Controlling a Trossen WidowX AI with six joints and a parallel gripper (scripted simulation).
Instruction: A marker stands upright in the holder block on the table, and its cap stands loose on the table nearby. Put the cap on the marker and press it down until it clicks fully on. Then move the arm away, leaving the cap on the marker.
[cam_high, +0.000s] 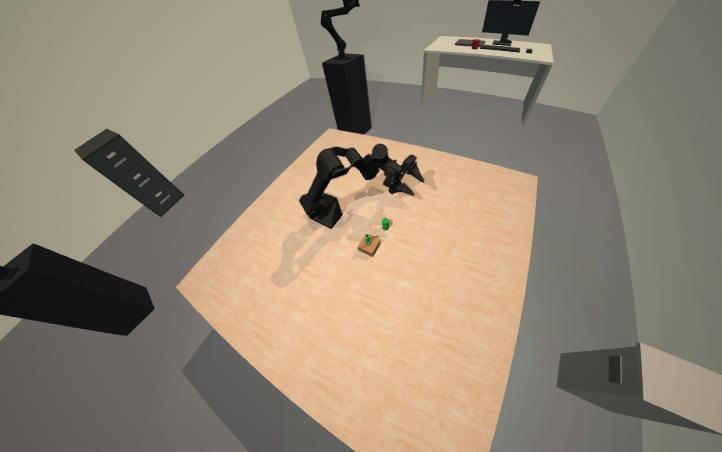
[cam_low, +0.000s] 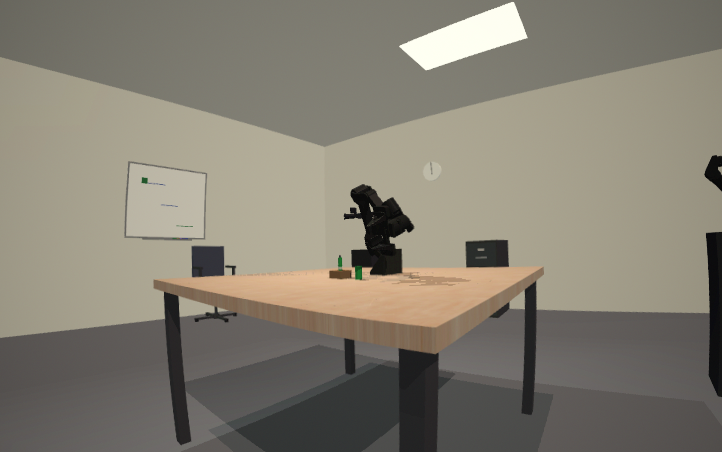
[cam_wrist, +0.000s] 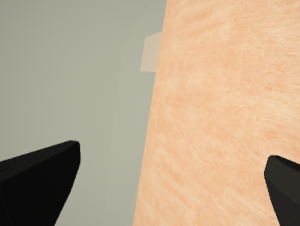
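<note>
Right now the green cap is 140 mm to the right of my gripper tip, 130 mm below it and 70 mm behind it. Also, from my gripper tip: tan holder block (250 mm to the right, 140 mm below, 70 mm behind).
</note>
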